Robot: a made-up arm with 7 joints. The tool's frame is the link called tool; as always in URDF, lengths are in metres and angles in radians. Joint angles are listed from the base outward.
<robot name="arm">
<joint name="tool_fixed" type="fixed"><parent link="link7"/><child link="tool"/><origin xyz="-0.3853 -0.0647 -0.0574" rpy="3.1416 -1.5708 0"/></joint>
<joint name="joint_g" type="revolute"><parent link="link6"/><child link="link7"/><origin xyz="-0.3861 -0.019 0.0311" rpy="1.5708 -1.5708 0"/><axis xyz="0 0 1"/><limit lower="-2.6" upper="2.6"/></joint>
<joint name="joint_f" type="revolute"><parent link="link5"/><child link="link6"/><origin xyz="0.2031 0.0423 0.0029" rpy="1.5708 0 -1.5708"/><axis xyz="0 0 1"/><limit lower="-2.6" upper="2.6"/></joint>
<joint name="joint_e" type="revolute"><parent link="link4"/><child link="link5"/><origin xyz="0.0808 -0.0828 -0.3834" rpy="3.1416 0 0"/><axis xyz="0 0 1"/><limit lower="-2.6" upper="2.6"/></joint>
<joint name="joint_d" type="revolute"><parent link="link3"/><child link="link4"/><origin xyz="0.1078 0.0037 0.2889" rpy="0 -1.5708 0"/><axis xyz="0 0 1"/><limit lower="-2.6" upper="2.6"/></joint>
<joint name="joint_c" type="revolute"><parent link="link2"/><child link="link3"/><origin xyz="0.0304 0.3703 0.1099" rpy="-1.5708 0 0"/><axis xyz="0 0 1"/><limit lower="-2.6" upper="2.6"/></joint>
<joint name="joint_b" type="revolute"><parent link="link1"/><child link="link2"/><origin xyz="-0.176 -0.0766 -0.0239" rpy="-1.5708 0 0"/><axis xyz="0 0 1"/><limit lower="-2.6" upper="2.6"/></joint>
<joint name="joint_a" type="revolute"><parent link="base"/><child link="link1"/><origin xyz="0 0 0.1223" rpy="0 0 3.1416"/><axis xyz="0 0 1"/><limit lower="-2.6" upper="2.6"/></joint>
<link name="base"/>
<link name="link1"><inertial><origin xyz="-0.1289 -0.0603 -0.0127"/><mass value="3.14"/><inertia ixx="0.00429" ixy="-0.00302" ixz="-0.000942" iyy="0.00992" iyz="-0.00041" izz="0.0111"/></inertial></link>
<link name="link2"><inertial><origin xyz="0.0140 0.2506 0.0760"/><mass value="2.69"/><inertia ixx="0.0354" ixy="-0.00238" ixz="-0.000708" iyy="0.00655" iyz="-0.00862" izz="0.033"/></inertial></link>
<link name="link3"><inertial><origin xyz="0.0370 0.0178 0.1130"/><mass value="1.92"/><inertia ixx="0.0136" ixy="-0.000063" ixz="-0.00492" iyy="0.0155" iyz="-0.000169" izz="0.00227"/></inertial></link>
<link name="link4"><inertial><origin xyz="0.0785 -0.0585 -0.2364"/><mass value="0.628"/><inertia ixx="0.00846" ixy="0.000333" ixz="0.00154" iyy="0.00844" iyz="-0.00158" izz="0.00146"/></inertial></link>
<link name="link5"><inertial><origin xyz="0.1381 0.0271 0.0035"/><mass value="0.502"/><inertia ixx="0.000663" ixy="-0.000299" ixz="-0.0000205" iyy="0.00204" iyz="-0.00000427" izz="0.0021"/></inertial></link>
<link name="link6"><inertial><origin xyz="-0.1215 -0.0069 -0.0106"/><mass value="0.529"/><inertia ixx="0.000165" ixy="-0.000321" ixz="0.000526" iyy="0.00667" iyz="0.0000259" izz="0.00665"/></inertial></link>
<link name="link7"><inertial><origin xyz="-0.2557 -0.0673 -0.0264"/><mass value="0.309"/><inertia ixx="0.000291" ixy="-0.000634" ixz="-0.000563" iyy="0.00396" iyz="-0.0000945" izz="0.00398"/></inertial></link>
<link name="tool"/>
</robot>
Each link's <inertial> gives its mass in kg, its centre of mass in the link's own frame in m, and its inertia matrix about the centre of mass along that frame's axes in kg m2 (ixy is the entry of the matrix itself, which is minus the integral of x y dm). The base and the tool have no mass. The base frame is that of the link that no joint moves.
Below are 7 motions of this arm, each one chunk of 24 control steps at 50 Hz.
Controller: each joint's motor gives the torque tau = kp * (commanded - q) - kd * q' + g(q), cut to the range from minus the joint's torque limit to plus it. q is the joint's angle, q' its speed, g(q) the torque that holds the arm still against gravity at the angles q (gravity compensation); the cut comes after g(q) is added. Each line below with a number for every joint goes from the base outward.
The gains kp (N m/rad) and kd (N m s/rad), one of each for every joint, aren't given. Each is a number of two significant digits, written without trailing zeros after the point. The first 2 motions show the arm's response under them.
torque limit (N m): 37 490 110 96 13 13 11
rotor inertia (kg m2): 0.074 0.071 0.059 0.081 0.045 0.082 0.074
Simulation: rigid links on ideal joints. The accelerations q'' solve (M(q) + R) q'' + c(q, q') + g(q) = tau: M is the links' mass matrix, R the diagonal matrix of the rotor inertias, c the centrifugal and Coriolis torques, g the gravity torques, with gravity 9.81 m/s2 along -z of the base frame. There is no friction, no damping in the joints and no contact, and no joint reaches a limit. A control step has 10 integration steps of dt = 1/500 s. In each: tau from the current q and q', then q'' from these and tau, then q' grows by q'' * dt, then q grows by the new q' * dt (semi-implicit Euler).
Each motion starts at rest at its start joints. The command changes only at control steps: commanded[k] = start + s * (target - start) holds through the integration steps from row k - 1 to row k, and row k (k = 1, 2, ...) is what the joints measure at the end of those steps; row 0 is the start. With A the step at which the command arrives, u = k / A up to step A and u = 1 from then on. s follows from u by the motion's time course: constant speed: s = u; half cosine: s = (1 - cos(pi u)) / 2; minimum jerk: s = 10 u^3 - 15 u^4 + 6 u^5; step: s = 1 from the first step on.
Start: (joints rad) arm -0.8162 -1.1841 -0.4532 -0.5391 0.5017 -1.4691 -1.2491
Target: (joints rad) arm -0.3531 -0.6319 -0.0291 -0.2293 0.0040 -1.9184 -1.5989
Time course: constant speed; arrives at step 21
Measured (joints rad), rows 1 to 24:
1: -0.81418 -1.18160 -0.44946 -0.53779 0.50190 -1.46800 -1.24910
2: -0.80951 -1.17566 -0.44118 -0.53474 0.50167 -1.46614 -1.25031
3: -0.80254 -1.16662 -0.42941 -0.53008 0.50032 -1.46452 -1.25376
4: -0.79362 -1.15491 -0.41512 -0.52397 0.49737 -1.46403 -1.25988
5: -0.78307 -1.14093 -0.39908 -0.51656 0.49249 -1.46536 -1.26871
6: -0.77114 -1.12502 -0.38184 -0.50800 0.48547 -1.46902 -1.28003
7: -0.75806 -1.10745 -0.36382 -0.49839 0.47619 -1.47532 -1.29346
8: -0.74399 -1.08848 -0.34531 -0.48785 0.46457 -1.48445 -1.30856
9: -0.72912 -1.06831 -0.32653 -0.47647 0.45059 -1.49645 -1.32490
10: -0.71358 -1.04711 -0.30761 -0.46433 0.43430 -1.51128 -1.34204
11: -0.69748 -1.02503 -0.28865 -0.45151 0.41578 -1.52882 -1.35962
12: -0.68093 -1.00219 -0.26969 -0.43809 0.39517 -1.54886 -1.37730
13: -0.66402 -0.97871 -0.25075 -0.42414 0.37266 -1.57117 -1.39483
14: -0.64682 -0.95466 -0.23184 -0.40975 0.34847 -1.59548 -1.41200
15: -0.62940 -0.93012 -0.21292 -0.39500 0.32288 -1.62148 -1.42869
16: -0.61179 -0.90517 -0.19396 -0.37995 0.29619 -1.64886 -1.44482
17: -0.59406 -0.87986 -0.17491 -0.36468 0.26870 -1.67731 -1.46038
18: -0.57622 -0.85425 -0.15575 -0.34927 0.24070 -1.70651 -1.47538
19: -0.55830 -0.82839 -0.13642 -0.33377 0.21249 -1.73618 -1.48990
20: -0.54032 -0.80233 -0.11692 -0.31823 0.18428 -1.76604 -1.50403
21: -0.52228 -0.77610 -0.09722 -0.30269 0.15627 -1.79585 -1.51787
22: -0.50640 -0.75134 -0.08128 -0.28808 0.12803 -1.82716 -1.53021
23: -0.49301 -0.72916 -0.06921 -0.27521 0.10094 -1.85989 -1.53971
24: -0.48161 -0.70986 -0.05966 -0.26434 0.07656 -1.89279 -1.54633
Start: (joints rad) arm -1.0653 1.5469 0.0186 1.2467 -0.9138 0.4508 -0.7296
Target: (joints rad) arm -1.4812 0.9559 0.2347 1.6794 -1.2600 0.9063 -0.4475
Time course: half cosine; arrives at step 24
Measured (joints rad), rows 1 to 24:
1: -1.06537 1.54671 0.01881 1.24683 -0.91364 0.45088 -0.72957
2: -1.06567 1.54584 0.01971 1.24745 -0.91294 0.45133 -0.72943
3: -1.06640 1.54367 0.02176 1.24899 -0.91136 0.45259 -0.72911
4: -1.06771 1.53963 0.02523 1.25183 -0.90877 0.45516 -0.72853
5: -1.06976 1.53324 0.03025 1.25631 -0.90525 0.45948 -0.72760
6: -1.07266 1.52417 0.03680 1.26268 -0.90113 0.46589 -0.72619
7: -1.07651 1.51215 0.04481 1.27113 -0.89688 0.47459 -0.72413
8: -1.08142 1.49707 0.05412 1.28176 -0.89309 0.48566 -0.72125
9: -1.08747 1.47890 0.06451 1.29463 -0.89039 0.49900 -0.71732
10: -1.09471 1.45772 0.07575 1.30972 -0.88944 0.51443 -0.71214
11: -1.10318 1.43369 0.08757 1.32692 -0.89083 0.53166 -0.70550
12: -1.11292 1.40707 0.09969 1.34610 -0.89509 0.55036 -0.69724
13: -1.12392 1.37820 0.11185 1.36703 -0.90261 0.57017 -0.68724
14: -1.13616 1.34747 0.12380 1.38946 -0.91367 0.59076 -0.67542
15: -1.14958 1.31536 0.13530 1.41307 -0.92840 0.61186 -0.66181
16: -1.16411 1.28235 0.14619 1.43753 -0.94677 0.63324 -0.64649
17: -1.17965 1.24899 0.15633 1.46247 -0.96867 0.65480 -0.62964
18: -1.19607 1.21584 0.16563 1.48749 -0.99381 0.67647 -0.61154
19: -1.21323 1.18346 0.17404 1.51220 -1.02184 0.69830 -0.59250
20: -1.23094 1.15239 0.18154 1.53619 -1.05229 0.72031 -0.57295
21: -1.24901 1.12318 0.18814 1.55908 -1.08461 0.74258 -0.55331
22: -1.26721 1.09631 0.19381 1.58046 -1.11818 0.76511 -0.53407
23: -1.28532 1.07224 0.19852 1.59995 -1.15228 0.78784 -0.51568
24: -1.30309 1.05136 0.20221 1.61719 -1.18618 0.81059 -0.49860
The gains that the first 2 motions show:
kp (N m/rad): 65 790 170 130 18 19 16
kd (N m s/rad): 13 93 14 14 2.2 1.8 2
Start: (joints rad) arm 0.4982 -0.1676 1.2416 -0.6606 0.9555 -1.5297 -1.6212
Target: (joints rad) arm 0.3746 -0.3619 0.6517 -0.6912 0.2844 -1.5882 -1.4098
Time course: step
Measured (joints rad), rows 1 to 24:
1: 0.45233 -0.17884 1.19353 -0.66227 0.91836 -1.53763 -1.62468
2: 0.39272 -0.20009 1.12071 -0.66718 0.84843 -1.55048 -1.62885
3: 0.34708 -0.22324 1.04823 -0.67226 0.77122 -1.56329 -1.62964
4: 0.31752 -0.24542 0.98073 -0.67630 0.69628 -1.57479 -1.62489
5: 0.30167 -0.26559 0.91938 -0.67927 0.62758 -1.58442 -1.61396
6: 0.29659 -0.28338 0.86457 -0.68143 0.56697 -1.59174 -1.59736
7: 0.29965 -0.29869 0.81638 -0.68310 0.51515 -1.59639 -1.57633
8: 0.30855 -0.31160 0.77465 -0.68450 0.47213 -1.59820 -1.55237
9: 0.32142 -0.32231 0.73903 -0.68578 0.43735 -1.59722 -1.52701
10: 0.33674 -0.33107 0.70903 -0.68701 0.40993 -1.59367 -1.50157
11: 0.35332 -0.33813 0.68410 -0.68822 0.38879 -1.58791 -1.47712
12: 0.37023 -0.34378 0.66368 -0.68942 0.37286 -1.58041 -1.45444
13: 0.38676 -0.34827 0.64721 -0.69059 0.36107 -1.57165 -1.43404
14: 0.40239 -0.35180 0.63417 -0.69170 0.35252 -1.56214 -1.41622
15: 0.41675 -0.35457 0.62409 -0.69275 0.34640 -1.55237 -1.40110
16: 0.42958 -0.35674 0.61656 -0.69372 0.34207 -1.54279 -1.38865
17: 0.44072 -0.35844 0.61120 -0.69458 0.33902 -1.53376 -1.37876
18: 0.45008 -0.35977 0.60768 -0.69533 0.33683 -1.52564 -1.37125
19: 0.45764 -0.36080 0.60572 -0.69597 0.33518 -1.51868 -1.36590
20: 0.46344 -0.36161 0.60507 -0.69648 0.33384 -1.51307 -1.36246
21: 0.46752 -0.36223 0.60550 -0.69688 0.33261 -1.50896 -1.36068
22: 0.47000 -0.36272 0.60681 -0.69715 0.33136 -1.50640 -1.36031
23: 0.47097 -0.36308 0.60883 -0.69730 0.33000 -1.50541 -1.36111
24: 0.47059 -0.36336 0.61139 -0.69734 0.32845 -1.50595 -1.36285

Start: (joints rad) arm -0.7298 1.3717 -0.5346 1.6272 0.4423 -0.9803 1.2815
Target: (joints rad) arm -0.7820 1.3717 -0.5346 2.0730 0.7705 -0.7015 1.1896
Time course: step
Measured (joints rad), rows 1 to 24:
1: -0.73079 1.37432 -0.54006 1.68265 0.48205 -0.96682 1.27801
2: -0.73341 1.37547 -0.54180 1.74937 0.53344 -0.93810 1.27163
3: -0.73672 1.37517 -0.54060 1.80669 0.57704 -0.90238 1.26338
4: -0.74015 1.37431 -0.53849 1.85467 0.61126 -0.86483 1.25396
5: -0.74346 1.37336 -0.53635 1.89451 0.63747 -0.82876 1.24412
6: -0.74654 1.37250 -0.53451 1.92745 0.65751 -0.79617 1.23449
7: -0.74934 1.37182 -0.53306 1.95457 0.67307 -0.76809 1.22551
8: -0.75186 1.37131 -0.53198 1.97683 0.68543 -0.74489 1.21745
9: -0.75411 1.37096 -0.53125 1.99504 0.69556 -0.72650 1.21046
10: -0.75614 1.37073 -0.53081 2.00989 0.70412 -0.71255 1.20458
11: -0.75797 1.37061 -0.53062 2.02198 0.71158 -0.70250 1.19977
12: -0.75965 1.37056 -0.53062 2.03178 0.71821 -0.69573 1.19594
13: -0.76121 1.37056 -0.53076 2.03972 0.72421 -0.69162 1.19299
14: -0.76269 1.37060 -0.53102 2.04613 0.72970 -0.68958 1.19080
15: -0.76411 1.37066 -0.53135 2.05130 0.73472 -0.68906 1.18924
16: -0.76549 1.37073 -0.53172 2.05546 0.73932 -0.68960 1.18819
17: -0.76684 1.37082 -0.53212 2.05881 0.74353 -0.69082 1.18756
18: -0.76818 1.37090 -0.53253 2.06149 0.74734 -0.69241 1.18724
19: -0.76950 1.37099 -0.53293 2.06365 0.75079 -0.69414 1.18715
20: -0.77082 1.37107 -0.53331 2.06538 0.75387 -0.69585 1.18724
21: -0.77212 1.37115 -0.53366 2.06677 0.75662 -0.69742 1.18744
22: -0.77341 1.37122 -0.53399 2.06788 0.75904 -0.69880 1.18771
23: -0.77467 1.37129 -0.53428 2.06877 0.76117 -0.69994 1.18801
24: -0.77590 1.37134 -0.53455 2.06949 0.76302 -0.70085 1.18833

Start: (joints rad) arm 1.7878 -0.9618 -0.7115 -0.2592 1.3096 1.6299 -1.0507
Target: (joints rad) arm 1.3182 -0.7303 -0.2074 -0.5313 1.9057 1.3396 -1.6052
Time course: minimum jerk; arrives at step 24
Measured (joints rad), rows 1 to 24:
1: 1.78780 -0.96178 -0.71146 -0.25922 1.30960 1.62991 -1.05072
2: 1.78781 -0.96163 -0.71113 -0.25937 1.30961 1.62999 -1.05092
3: 1.78780 -0.96114 -0.71006 -0.25987 1.30975 1.63023 -1.05160
4: 1.78769 -0.96004 -0.70763 -0.26101 1.31028 1.63070 -1.05321
5: 1.78733 -0.95808 -0.70319 -0.26309 1.31163 1.63140 -1.05626
6: 1.78649 -0.95500 -0.69616 -0.26640 1.31436 1.63225 -1.06128
7: 1.78492 -0.95061 -0.68601 -0.27122 1.31908 1.63300 -1.06878
8: 1.78232 -0.94479 -0.67240 -0.27772 1.32643 1.63331 -1.07918
9: 1.77840 -0.93747 -0.65514 -0.28603 1.33697 1.63275 -1.09278
10: 1.77289 -0.92866 -0.63423 -0.29617 1.35115 1.63080 -1.10973
11: 1.76556 -0.91844 -0.60986 -0.30811 1.36928 1.62694 -1.13004
12: 1.75624 -0.90696 -0.58238 -0.32169 1.39148 1.62064 -1.15352
13: 1.74479 -0.89442 -0.55227 -0.33670 1.41765 1.61147 -1.17984
14: 1.73115 -0.88107 -0.52013 -0.35284 1.44751 1.59912 -1.20853
15: 1.71527 -0.86722 -0.48664 -0.36977 1.48057 1.58340 -1.23899
16: 1.69718 -0.85317 -0.45256 -0.38710 1.51622 1.56431 -1.27057
17: 1.67693 -0.83926 -0.41864 -0.40440 1.55369 1.54203 -1.30261
18: 1.65463 -0.82581 -0.38565 -0.42126 1.59219 1.51694 -1.33447
19: 1.63046 -0.81310 -0.35433 -0.43730 1.63094 1.48959 -1.36557
20: 1.60467 -0.80137 -0.32533 -0.45216 1.66918 1.46067 -1.39542
21: 1.57765 -0.79081 -0.29921 -0.46561 1.70629 1.43101 -1.42363
22: 1.54989 -0.78153 -0.27635 -0.47747 1.74176 1.40147 -1.44987
23: 1.52199 -0.77358 -0.25694 -0.48771 1.77518 1.37293 -1.47393
24: 1.49459 -0.76687 -0.24091 -0.49642 1.80626 1.34616 -1.49568

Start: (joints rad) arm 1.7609 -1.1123 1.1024 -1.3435 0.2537 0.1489 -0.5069
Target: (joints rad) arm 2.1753 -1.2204 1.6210 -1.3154 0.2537 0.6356 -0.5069
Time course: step
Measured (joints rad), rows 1 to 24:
1: 1.78763 -1.13083 1.16191 -1.33414 0.23902 0.18681 -0.50938
2: 1.82454 -1.15086 1.24783 -1.32751 0.22183 0.24611 -0.51227
3: 1.85770 -1.16489 1.32928 -1.32404 0.21354 0.30653 -0.51361
4: 1.88597 -1.17439 1.40061 -1.32239 0.21344 0.36292 -0.51303
5: 1.91013 -1.18097 1.46044 -1.32196 0.21910 0.41337 -0.51086
6: 1.93119 -1.18578 1.50881 -1.32234 0.22836 0.45728 -0.50771
7: 1.95000 -1.18956 1.54653 -1.32317 0.23952 0.49470 -0.50430
8: 1.96724 -1.19277 1.57484 -1.32416 0.25127 0.52605 -0.50121
9: 1.98335 -1.19566 1.59520 -1.32508 0.26259 0.55191 -0.49888
10: 1.99862 -1.19837 1.60912 -1.32580 0.27271 0.57295 -0.49754
11: 2.01323 -1.20095 1.61804 -1.32622 0.28114 0.58984 -0.49721
12: 2.02725 -1.20339 1.62323 -1.32630 0.28756 0.60324 -0.49780
13: 2.04072 -1.20568 1.62575 -1.32607 0.29186 0.61373 -0.49911
14: 2.05362 -1.20780 1.62647 -1.32554 0.29411 0.62185 -0.50089
15: 2.06594 -1.20972 1.62607 -1.32476 0.29444 0.62807 -0.50291
16: 2.07762 -1.21144 1.62503 -1.32380 0.29312 0.63278 -0.50493
17: 2.08864 -1.21295 1.62370 -1.32270 0.29041 0.63630 -0.50679
18: 2.09897 -1.21426 1.62231 -1.32152 0.28663 0.63893 -0.50835
19: 2.10859 -1.21537 1.62101 -1.32030 0.28208 0.64087 -0.50954
20: 2.11748 -1.21631 1.61987 -1.31909 0.27702 0.64230 -0.51034
21: 2.12563 -1.21709 1.61894 -1.31793 0.27172 0.64335 -0.51075
22: 2.13307 -1.21772 1.61822 -1.31683 0.26638 0.64413 -0.51080
23: 2.13979 -1.21823 1.61769 -1.31581 0.26118 0.64471 -0.51055
24: 2.14583 -1.21865 1.61734 -1.31490 0.25627 0.64514 -0.51006

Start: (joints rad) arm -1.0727 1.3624 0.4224 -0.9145 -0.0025 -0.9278 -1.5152
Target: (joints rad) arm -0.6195 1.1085 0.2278 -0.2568 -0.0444 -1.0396 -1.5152
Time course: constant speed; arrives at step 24
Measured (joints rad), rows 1 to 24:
1: -1.07247 1.36151 0.42197 -0.91114 -0.00101 -0.92803 -1.51571
2: -1.07165 1.35920 0.42044 -0.90370 0.00155 -0.92900 -1.51697
3: -1.07004 1.35549 0.41748 -0.89280 0.00443 -0.93090 -1.51878
4: -1.06754 1.35054 0.41308 -0.87904 0.00718 -0.93362 -1.52085
5: -1.06411 1.34454 0.40736 -0.86289 0.00953 -0.93691 -1.52291
6: -1.05975 1.33767 0.40052 -0.84475 0.01132 -0.94050 -1.52472
7: -1.05447 1.33011 0.39278 -0.82494 0.01245 -0.94413 -1.52613
8: -1.04831 1.32198 0.38435 -0.80375 0.01290 -0.94760 -1.52705
9: -1.04126 1.31340 0.37542 -0.78141 0.01270 -0.95076 -1.52748
10: -1.03337 1.30447 0.36616 -0.75812 0.01193 -0.95353 -1.52742
11: -1.02463 1.29525 0.35669 -0.73405 0.01067 -0.95589 -1.52694
12: -1.01507 1.28581 0.34713 -0.70935 0.00902 -0.95785 -1.52611
13: -1.00469 1.27619 0.33756 -0.68414 0.00710 -0.95946 -1.52503
14: -0.99351 1.26643 0.32805 -0.65850 0.00499 -0.96080 -1.52377
15: -0.98155 1.25656 0.31864 -0.63254 0.00277 -0.96197 -1.52243
16: -0.96881 1.24659 0.30937 -0.60630 0.00051 -0.96306 -1.52106
17: -0.95532 1.23656 0.30025 -0.57985 -0.00175 -0.96419 -1.51973
18: -0.94109 1.22646 0.29129 -0.55321 -0.00399 -0.96544 -1.51848
19: -0.92614 1.21631 0.28251 -0.52643 -0.00620 -0.96690 -1.51733
20: -0.91051 1.20613 0.27389 -0.49952 -0.00838 -0.96866 -1.51631
21: -0.89421 1.19591 0.26543 -0.47251 -0.01057 -0.97076 -1.51542
22: -0.87728 1.18567 0.25712 -0.44539 -0.01278 -0.97325 -1.51464
23: -0.85976 1.17542 0.24896 -0.41819 -0.01504 -0.97615 -1.51398
24: -0.84167 1.16515 0.24092 -0.39090 -0.01740 -0.97948 -1.51340

